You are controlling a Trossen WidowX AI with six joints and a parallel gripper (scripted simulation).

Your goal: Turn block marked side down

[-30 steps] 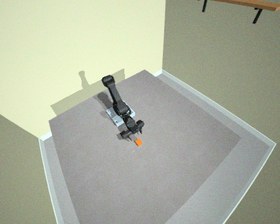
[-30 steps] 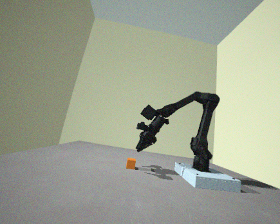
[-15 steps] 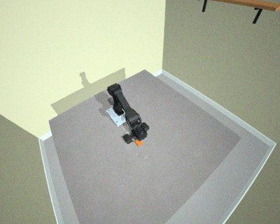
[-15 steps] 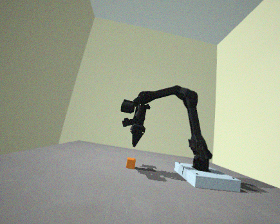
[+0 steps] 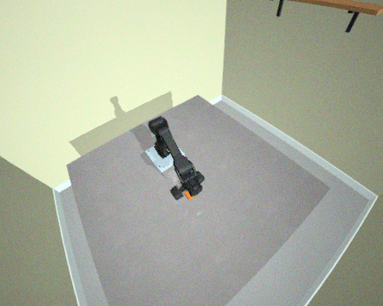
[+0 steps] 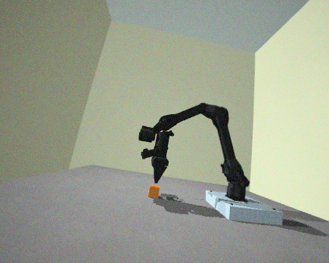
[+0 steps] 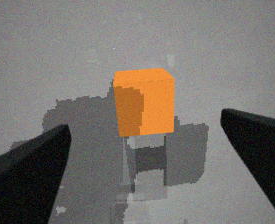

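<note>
Right now the orange block is 40 mm below my gripper tip and 10 mm behind it.
</note>
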